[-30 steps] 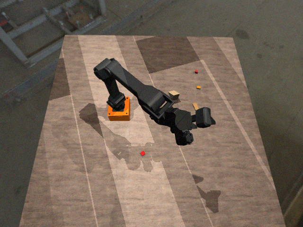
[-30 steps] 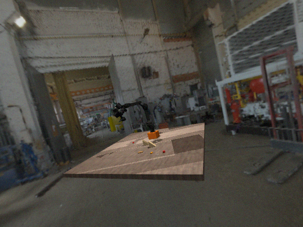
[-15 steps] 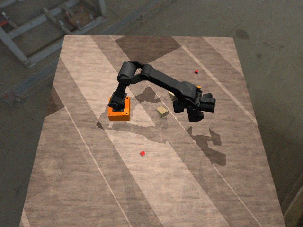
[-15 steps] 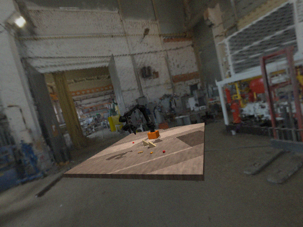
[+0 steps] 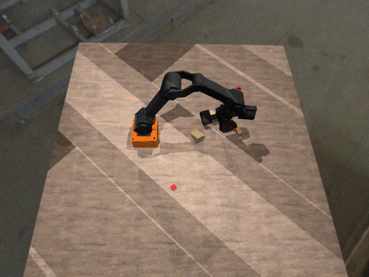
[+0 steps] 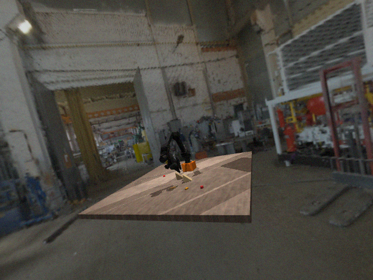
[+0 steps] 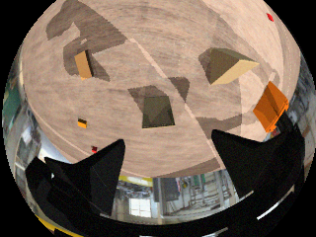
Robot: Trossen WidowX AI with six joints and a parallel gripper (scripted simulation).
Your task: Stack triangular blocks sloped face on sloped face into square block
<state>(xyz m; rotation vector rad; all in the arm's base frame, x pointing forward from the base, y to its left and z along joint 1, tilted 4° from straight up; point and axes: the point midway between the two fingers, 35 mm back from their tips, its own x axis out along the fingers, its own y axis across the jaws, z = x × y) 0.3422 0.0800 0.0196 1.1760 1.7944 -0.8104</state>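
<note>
Right now the tan triangular block is 8 cm below my gripper tip and 3 cm to the left of it. The rest, counted from my gripper tip: orange cube (16 cm ahead, 12 cm to the left, 9 cm below); then tan slab (14 cm ahead, 9 cm below, 2 cm to the right).
</note>
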